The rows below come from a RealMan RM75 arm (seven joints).
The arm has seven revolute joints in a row. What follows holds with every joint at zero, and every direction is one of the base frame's. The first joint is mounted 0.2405 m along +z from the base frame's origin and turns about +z. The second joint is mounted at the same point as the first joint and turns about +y. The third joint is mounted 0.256 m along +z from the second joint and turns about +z. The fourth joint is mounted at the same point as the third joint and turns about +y. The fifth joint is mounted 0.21 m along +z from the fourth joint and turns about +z. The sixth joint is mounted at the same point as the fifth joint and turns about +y. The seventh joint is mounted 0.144 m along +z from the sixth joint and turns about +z. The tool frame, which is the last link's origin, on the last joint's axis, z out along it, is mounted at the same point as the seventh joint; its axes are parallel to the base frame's.
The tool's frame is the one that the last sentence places.
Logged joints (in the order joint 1, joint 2, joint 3, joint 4, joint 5, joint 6, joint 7), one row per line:
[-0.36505 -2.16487 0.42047 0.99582 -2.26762 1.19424 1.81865]
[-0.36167 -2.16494 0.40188 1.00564 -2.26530 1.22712 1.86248]
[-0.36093 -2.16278 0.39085 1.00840 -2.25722 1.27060 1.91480]
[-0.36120 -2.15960 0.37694 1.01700 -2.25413 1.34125 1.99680]
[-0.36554 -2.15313 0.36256 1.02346 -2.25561 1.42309 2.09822]
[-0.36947 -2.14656 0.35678 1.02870 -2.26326 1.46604 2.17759]
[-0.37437 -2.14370 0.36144 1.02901 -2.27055 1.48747 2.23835]
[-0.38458 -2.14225 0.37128 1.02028 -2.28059 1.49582 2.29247]
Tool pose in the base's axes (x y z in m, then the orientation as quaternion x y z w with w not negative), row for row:
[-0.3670 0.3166 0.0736 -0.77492 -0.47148 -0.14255 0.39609]
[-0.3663 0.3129 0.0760 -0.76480 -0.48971 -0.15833 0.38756]
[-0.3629 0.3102 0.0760 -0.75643 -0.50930 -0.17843 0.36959]
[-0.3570 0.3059 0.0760 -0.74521 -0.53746 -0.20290 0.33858]
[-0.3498 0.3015 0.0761 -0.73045 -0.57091 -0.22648 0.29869]
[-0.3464 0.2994 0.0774 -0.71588 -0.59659 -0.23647 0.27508]
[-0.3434 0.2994 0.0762 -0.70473 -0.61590 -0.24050 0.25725]
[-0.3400 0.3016 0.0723 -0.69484 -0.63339 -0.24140 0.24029]
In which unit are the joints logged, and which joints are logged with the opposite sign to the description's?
The joints are logged in radians. Opposite sign: joint 5, joint 7.
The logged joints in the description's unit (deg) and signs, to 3 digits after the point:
[-20.916 -124.038 24.091 57.056 129.925 68.425 -104.201]
[-20.722 -124.042 23.026 57.619 129.792 70.309 -106.712]
[-20.680 -123.918 22.394 57.777 129.329 72.800 -109.710]
[-20.695 -123.736 21.597 58.270 129.152 76.848 -114.408]
[-20.944 -123.365 20.773 58.640 129.237 81.537 -120.219]
[-21.169 -122.989 20.442 58.940 129.675 83.998 -124.767]
[-21.450 -122.825 20.709 58.958 130.093 85.226 -128.248]
[-22.035 -122.742 21.273 58.458 130.668 85.704 -131.349]

